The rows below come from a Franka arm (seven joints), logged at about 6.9 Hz.
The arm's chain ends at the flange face. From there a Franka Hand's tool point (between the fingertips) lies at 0.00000 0.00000 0.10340 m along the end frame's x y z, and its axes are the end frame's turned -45 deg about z.
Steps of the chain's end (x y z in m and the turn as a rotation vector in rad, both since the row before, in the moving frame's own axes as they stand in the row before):
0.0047 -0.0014 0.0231 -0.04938 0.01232 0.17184
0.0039 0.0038 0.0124 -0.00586 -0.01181 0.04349
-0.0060 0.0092 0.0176 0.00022 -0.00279 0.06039
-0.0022 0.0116 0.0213 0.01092 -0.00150 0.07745
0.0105 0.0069 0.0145 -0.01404 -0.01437 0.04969
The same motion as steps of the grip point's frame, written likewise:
0.0012 0.0066 0.0230 -0.04363 -0.02621 0.17184
-0.0012 0.0050 0.0124 0.00421 -0.01249 0.04349
-0.0109 0.0020 0.0176 0.00213 -0.00182 0.06039
-0.0090 0.0058 0.0213 0.00878 0.00666 0.07745
0.0005 0.0122 0.0145 0.00023 -0.02009 0.04969

